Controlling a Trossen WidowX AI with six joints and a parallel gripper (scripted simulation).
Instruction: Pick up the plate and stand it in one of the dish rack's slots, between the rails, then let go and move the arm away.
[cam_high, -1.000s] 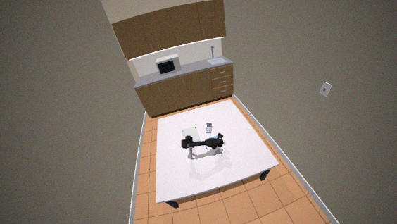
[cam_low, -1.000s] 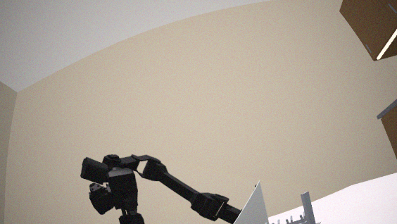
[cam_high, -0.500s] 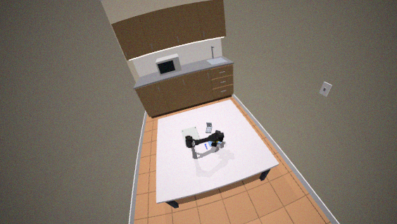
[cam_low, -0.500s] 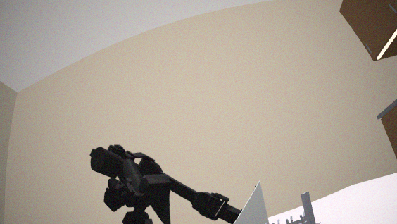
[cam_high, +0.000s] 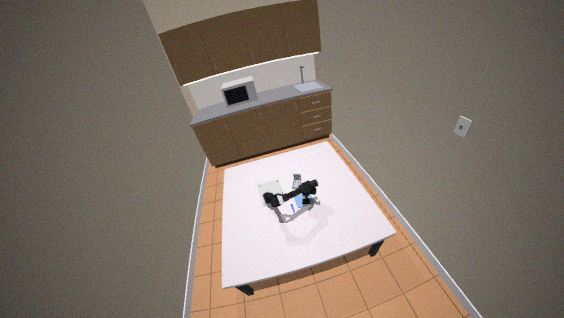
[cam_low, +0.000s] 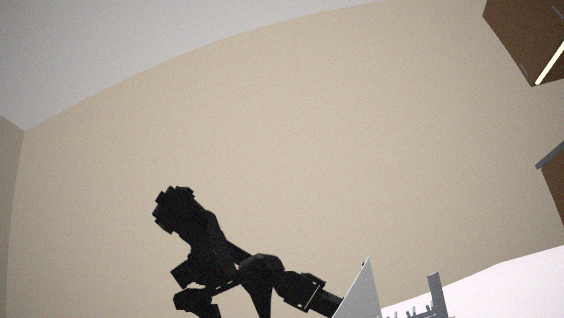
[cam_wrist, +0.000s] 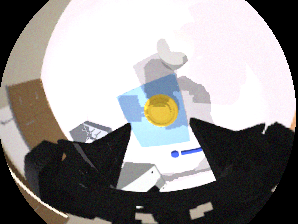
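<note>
The yellow plate is 4 cm below my gripper tip. Round my gripper tip: cup (8 cm ahead, 5 cm to the right, 3 cm below); then blue mat (2 cm behind, 3 cm to the left, 6 cm below); then blue spoon (13 cm behind, 1 cm to the right, 6 cm below).
</note>
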